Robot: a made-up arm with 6 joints. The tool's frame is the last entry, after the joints.
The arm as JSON. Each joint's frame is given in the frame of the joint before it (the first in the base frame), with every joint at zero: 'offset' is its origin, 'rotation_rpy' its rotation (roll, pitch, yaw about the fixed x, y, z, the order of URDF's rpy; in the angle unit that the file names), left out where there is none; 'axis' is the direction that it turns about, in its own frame. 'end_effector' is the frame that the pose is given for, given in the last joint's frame.
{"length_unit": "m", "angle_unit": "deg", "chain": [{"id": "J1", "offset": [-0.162, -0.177, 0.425], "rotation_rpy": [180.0, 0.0, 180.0], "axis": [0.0, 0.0, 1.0]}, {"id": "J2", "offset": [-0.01, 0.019, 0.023], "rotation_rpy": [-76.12, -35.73, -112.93], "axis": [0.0, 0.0, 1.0]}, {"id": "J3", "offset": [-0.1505, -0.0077, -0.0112], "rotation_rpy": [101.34, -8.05, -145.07], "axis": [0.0, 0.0, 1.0]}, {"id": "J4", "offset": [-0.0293, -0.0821, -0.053], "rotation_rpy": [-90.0, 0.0, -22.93], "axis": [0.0, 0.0, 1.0]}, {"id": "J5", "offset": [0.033, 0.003, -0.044], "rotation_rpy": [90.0, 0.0, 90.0], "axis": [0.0, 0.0, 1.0]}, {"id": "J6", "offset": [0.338, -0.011, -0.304], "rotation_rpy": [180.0, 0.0, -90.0], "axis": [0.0, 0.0, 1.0]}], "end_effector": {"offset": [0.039, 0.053, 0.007], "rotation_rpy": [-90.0, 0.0, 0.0]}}
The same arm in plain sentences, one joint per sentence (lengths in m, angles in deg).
The arm has six revolute joints in a row. What follows holds with every joint at zero, and every direction is one of the base frame's. Joint 1 lies 0.162 m along -x and 0.177 m along -y and 0.425 m along +z from the base frame's origin and turns about -z. Joint 2 lies 0.01 m along +x and 0.019 m along +y and 0.023 m along -z from joint 1 and turns about the direction (-0.948681, -0.249195, -0.194696). Joint 3 lies 0.037 m along -x and 0.12 m along +y and 0.084 m along +z from joint 2 and turns about +z. Joint 4 lies 0.087 m along +x and 0.005 m along +y and 0.053 m along -z from joint 3 and turns about the direction (-1, 0.0001, 0). Joint 5 lies 0.044 m along +x and 0.033 m along +y and 0.003 m along -z from joint 4 and turns about the direction (0.0001, 1, 0). Joint 6 lies 0.011 m along +x and 0.304 m along -y and 0.338 m along -z from joint 5 and turns about the direction (-0.0001, -1, 0). The tool frame, which is the frame that the pose is given for, lies 0.039 m along +x and 0.007 m along -y and 0.053 m along +z from joint 6; its axes are the base frame's turned by roll 0, pitch 0 and yaw 0 deg (as in URDF: about the fixed x, then y, then z).
